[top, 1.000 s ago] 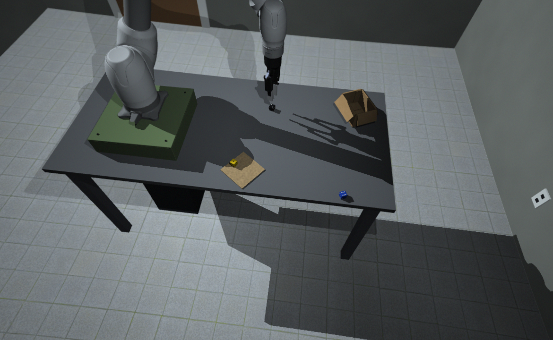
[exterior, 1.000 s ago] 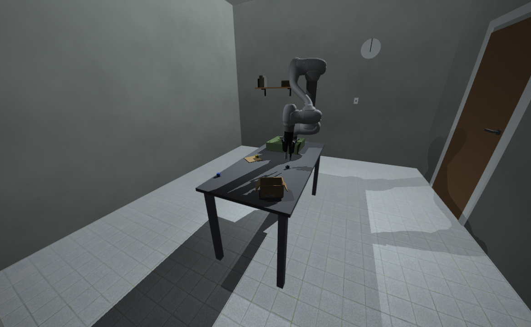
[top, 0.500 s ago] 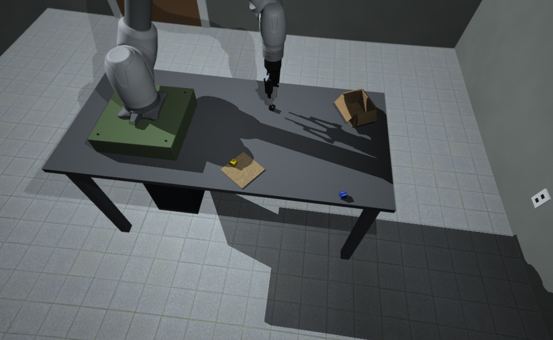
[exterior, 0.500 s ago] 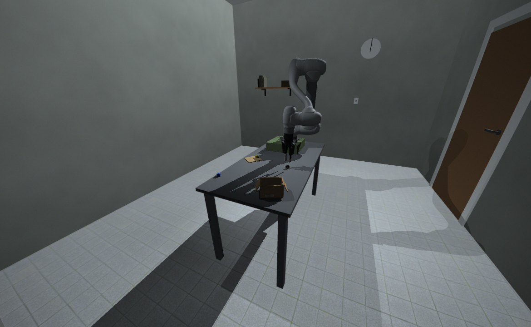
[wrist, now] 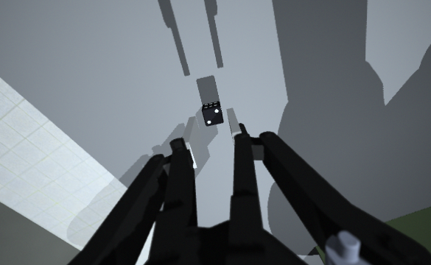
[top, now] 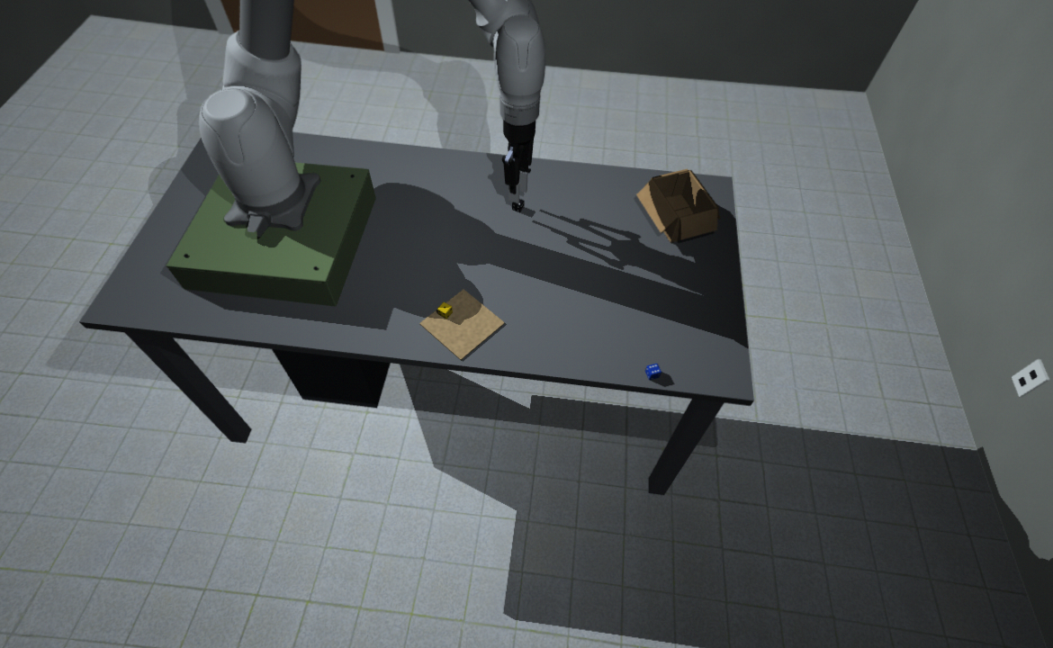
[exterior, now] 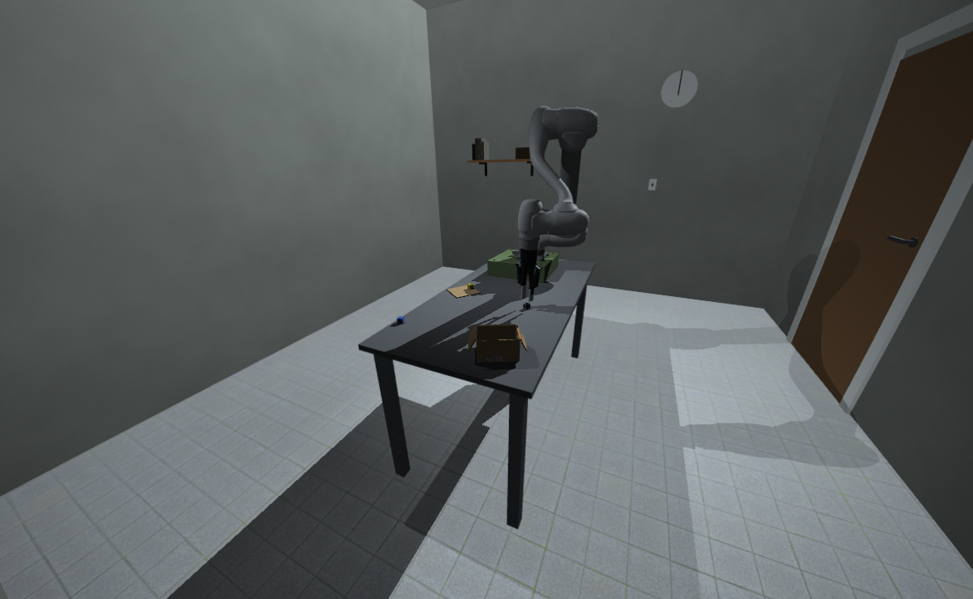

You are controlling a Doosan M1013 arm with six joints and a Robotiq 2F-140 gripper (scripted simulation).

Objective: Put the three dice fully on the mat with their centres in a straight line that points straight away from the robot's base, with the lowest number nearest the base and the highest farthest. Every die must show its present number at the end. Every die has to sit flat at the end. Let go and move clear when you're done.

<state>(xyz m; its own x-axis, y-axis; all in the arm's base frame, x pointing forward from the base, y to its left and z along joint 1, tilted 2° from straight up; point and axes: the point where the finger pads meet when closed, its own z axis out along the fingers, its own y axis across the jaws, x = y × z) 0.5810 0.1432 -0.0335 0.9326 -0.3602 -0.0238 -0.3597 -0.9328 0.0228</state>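
Right now my hand is 7 cm above the black die. The rest, counted from my hand: tan mat (9 cm behind, 39 cm to the right, 8 cm below); then cardboard box (42 cm ahead, 2 cm to the left, 3 cm below); then yellow die (13 cm behind, 37 cm to the right, 6 cm below).
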